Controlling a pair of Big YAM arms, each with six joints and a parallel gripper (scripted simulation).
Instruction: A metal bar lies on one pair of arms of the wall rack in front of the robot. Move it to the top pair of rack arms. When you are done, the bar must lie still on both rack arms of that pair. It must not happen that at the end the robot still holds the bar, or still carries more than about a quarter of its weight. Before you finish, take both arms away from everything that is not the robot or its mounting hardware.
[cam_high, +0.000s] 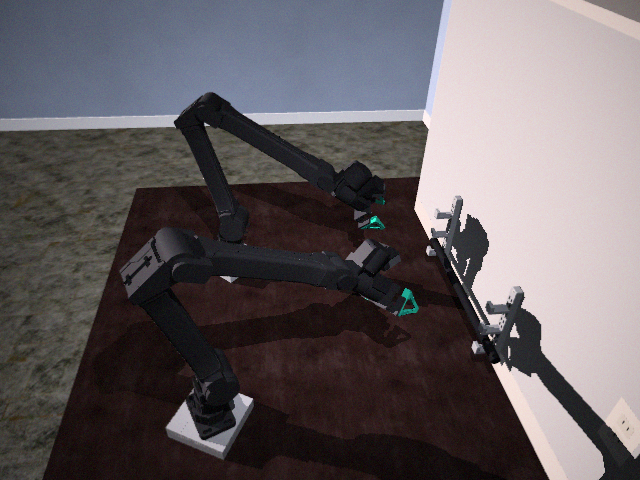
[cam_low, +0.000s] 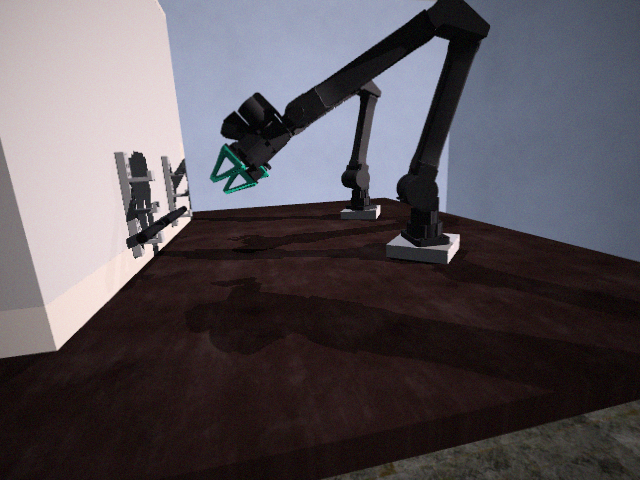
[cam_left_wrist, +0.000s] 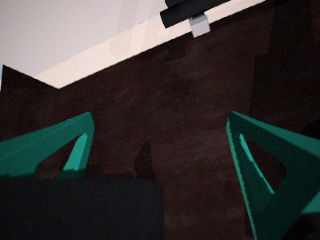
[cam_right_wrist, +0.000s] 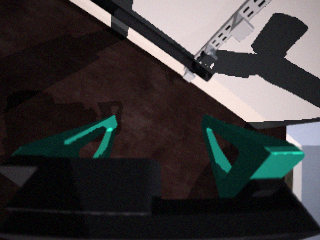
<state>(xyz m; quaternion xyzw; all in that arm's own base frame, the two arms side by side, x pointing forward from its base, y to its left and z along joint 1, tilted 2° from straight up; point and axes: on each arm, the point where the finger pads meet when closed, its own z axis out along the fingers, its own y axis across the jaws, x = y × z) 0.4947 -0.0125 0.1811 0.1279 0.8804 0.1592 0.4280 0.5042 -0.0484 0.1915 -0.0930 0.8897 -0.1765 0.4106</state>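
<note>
Now: right hand 22 cm short of the dark metal bar, 16 cm to the right of it and 12 cm above it. Round my right hand: white wall (41 cm ahead, 14 cm to the left, 24 cm above).
The dark metal bar lies 250 mm to the right of my left hand, 210 mm ahead of it and 110 mm below it. Round my left hand: white wall 400 mm ahead, 260 mm to the right, 250 mm above.
</note>
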